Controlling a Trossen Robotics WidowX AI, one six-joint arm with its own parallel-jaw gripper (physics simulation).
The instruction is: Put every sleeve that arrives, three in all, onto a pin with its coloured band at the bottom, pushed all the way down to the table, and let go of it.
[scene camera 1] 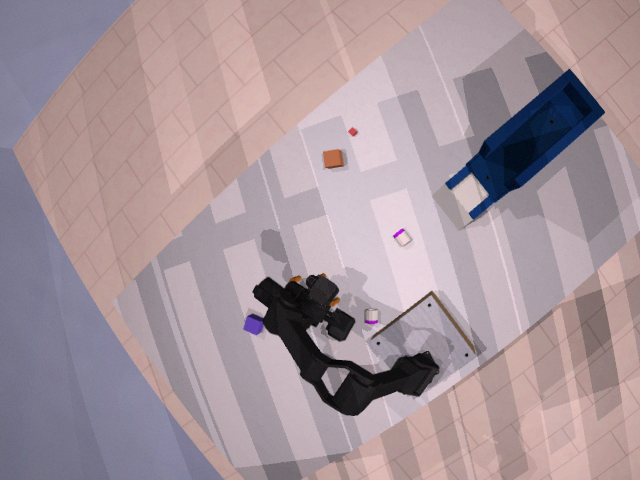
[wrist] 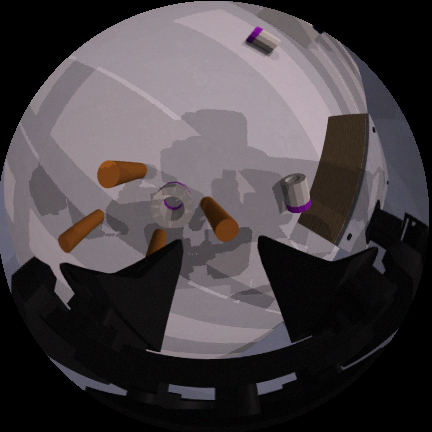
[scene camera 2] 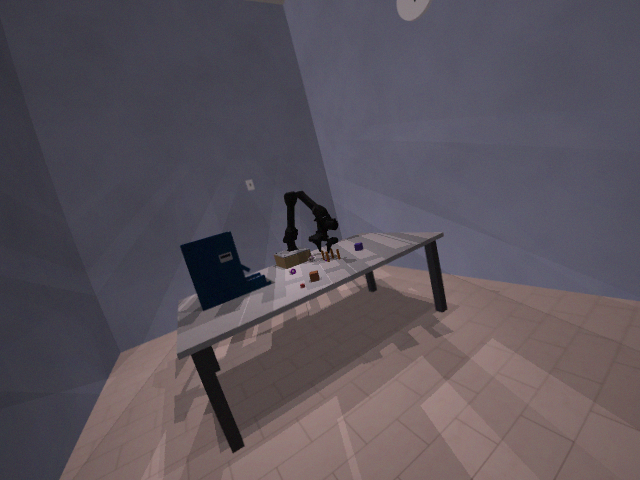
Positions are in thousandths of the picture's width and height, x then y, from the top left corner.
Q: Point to a blue chute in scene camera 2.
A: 334, 547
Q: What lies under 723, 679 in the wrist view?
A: My gripper.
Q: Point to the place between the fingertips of my gripper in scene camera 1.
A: At 516, 645
